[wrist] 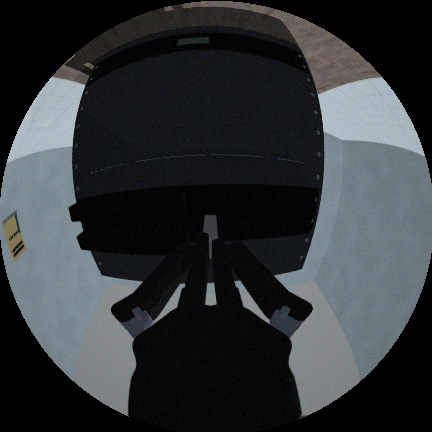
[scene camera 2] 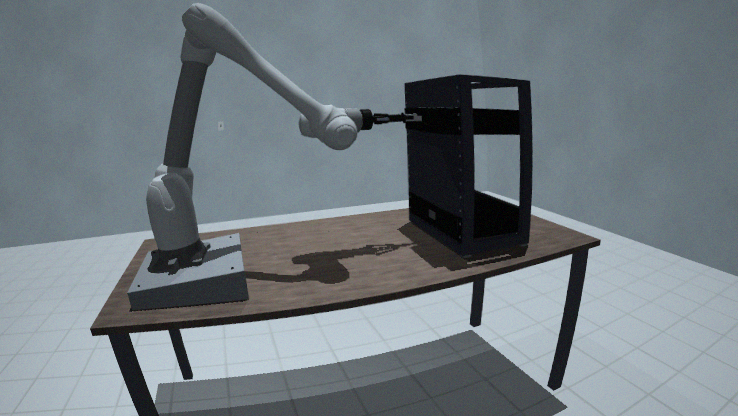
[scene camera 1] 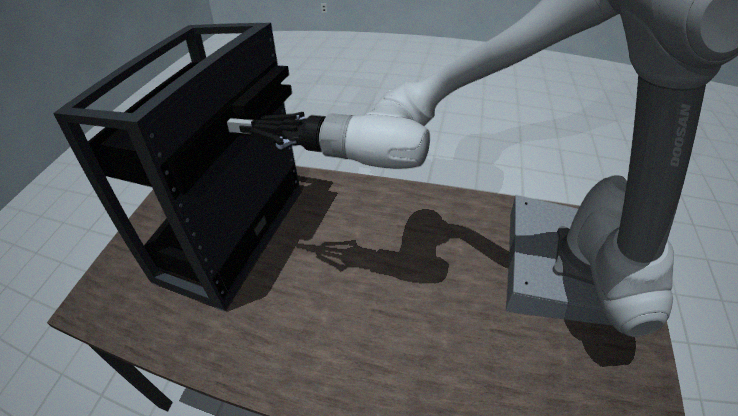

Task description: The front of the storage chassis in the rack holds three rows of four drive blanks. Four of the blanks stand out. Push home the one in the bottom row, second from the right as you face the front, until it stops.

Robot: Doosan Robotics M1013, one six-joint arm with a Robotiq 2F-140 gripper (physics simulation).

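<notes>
The dark rack holds the black storage chassis in its upper part. Blanks stand out towards the right as one faces the front: an upper one and a lower one. The wrist view is upside down. My gripper is shut and empty. Its light fingertips are at the chassis front near mid-width, below and left of the standing-out block in scene camera 1. The target blank's edges are lost in darkness; its depth and any contact cannot be told.
A dark panel covers the rack front below the chassis. Lower down sits a black unit with a small grey label. The rack and the arm's grey base stand on the wooden table.
</notes>
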